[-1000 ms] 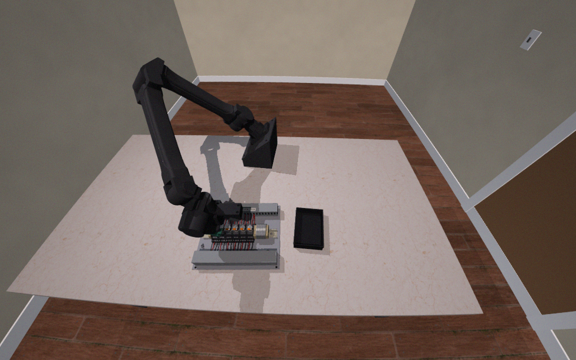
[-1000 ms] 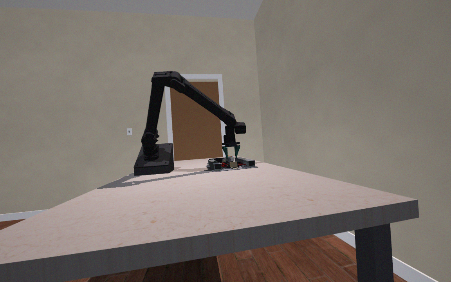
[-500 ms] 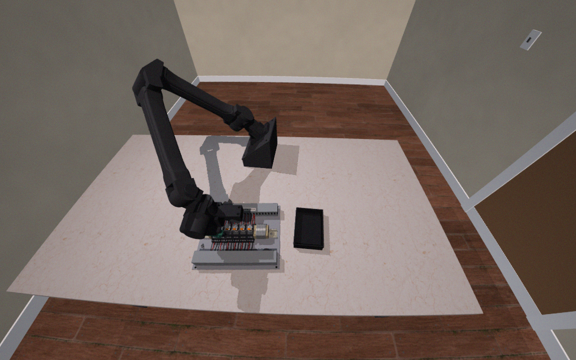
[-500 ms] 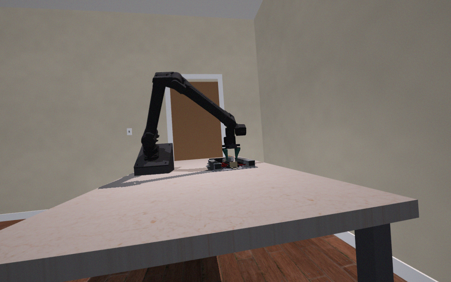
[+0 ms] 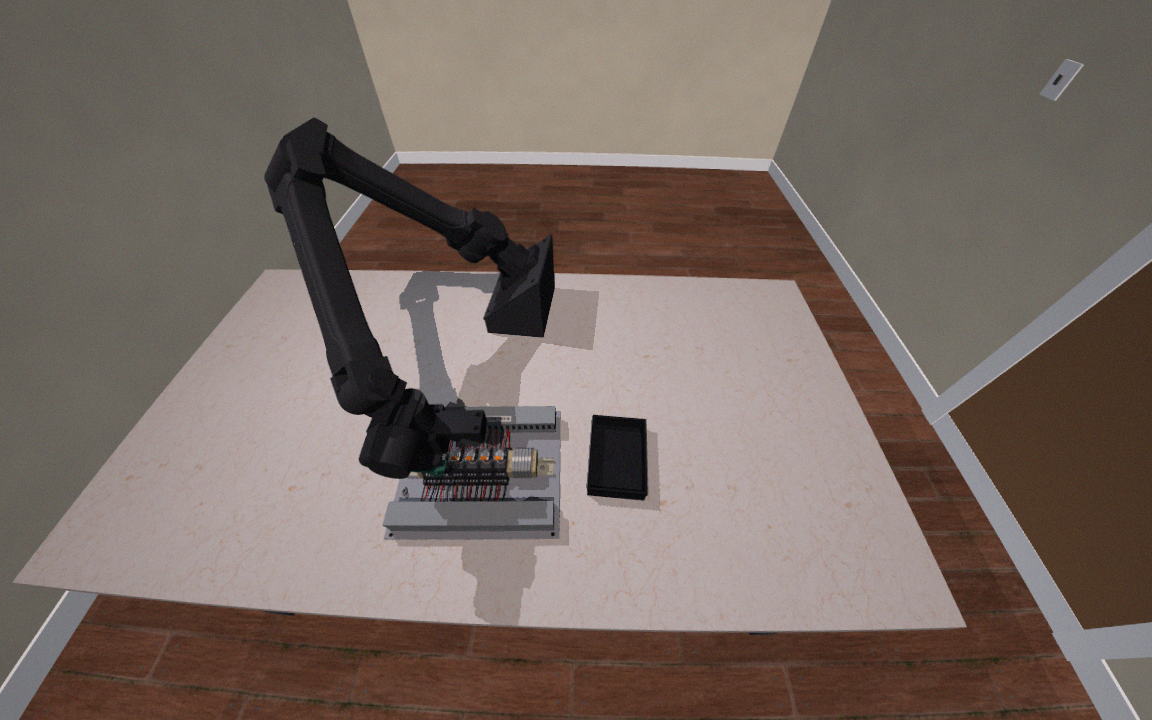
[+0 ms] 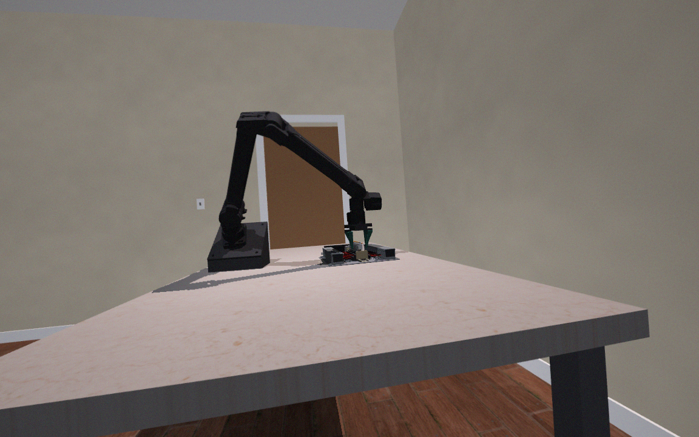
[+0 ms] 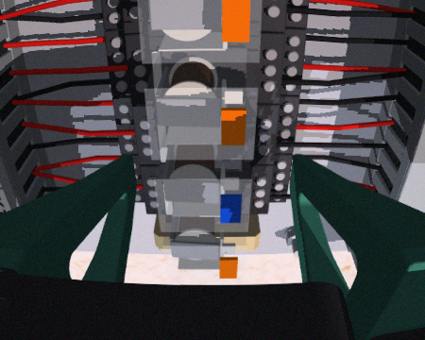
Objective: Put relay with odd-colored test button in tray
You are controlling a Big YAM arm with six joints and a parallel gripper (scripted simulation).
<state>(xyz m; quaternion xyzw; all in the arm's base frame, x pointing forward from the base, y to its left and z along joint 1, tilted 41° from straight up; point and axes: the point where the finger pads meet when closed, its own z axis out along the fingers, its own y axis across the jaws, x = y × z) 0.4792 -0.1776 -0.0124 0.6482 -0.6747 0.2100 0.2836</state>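
My hand is right at the clear-cased relay. Also, from my hand: black tray 20 mm behind, 340 mm to the left, 40 mm below.
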